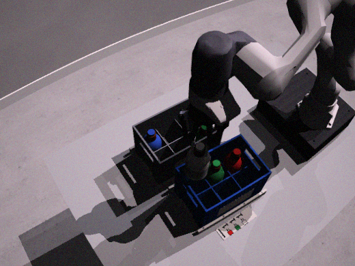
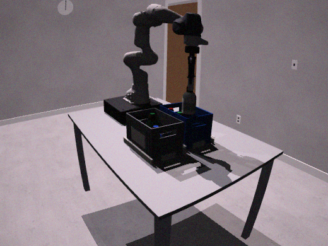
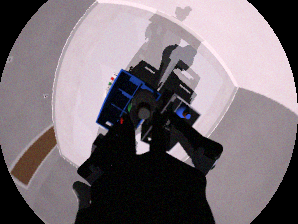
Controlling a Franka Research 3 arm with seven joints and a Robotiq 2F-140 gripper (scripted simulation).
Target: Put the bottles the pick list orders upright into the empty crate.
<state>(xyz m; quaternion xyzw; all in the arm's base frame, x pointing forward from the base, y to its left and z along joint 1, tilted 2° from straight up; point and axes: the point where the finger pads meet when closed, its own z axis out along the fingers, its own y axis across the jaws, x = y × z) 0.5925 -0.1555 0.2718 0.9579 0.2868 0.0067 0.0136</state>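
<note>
Now: the white-labelled bottle 8 cm below my hand. The rest, counted from my hand: black crate: 10 cm behind, 17 cm to the right, 26 cm below; then blue crate: 8 cm behind, 6 cm to the left, 26 cm below; then red-label bottle: 17 cm behind, 4 cm to the left, 26 cm below.
</note>
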